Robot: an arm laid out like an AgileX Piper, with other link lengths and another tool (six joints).
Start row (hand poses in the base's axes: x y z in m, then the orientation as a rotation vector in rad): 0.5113 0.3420 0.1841 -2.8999 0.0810 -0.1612
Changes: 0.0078 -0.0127 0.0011 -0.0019 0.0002 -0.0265; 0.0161 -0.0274 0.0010 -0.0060 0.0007 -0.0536; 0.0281 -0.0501 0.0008 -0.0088 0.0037 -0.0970; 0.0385 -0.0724 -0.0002 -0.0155 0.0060 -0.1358; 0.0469 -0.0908 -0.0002 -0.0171 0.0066 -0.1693; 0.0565 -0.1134 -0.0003 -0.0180 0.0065 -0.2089; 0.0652 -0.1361 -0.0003 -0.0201 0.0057 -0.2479; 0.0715 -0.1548 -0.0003 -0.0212 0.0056 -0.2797; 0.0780 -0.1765 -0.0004 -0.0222 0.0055 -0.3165; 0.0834 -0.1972 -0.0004 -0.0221 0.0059 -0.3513; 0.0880 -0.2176 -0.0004 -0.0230 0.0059 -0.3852; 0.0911 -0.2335 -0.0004 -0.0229 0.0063 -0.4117; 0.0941 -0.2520 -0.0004 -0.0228 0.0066 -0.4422; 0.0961 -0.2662 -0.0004 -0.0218 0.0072 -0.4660; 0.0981 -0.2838 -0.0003 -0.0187 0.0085 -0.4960; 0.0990 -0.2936 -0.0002 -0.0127 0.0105 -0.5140; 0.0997 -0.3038 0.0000 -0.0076 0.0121 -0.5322; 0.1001 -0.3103 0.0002 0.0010 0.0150 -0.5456
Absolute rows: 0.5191 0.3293 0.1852 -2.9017 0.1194 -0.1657; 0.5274 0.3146 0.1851 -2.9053 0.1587 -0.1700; 0.5394 0.2919 0.1849 -2.9064 0.2223 -0.1734; 0.5498 0.2696 0.1839 -2.9105 0.2792 -0.1773; 0.5582 0.2512 0.1839 -2.9088 0.3282 -0.1823; 0.5678 0.2286 0.1838 -2.9048 0.3860 -0.1892; 0.5765 0.2059 0.1838 -2.9010 0.4428 -0.1971; 0.5828 0.1872 0.1838 -2.8965 0.4891 -0.2027; 0.5893 0.1655 0.1837 -2.8902 0.5427 -0.2090; 0.5947 0.1448 0.1837 -2.8824 0.5934 -0.2141; 0.5993 0.1244 0.1837 -2.8749 0.6427 -0.2196; 0.6024 0.1085 0.1837 -2.8678 0.6811 -0.2233; 0.6054 0.0900 0.1837 -2.8590 0.7252 -0.2277; 0.6074 0.0758 0.1837 -2.8508 0.7595 -0.2305; 0.6094 0.0582 0.1838 -2.8382 0.8025 -0.2329; 0.6103 0.0484 0.1839 -2.8264 0.8278 -0.2322; 0.6110 0.0382 0.1841 -2.8152 0.8532 -0.2321; 0.6114 0.0317 0.1843 -2.8023 0.8714 -0.2290
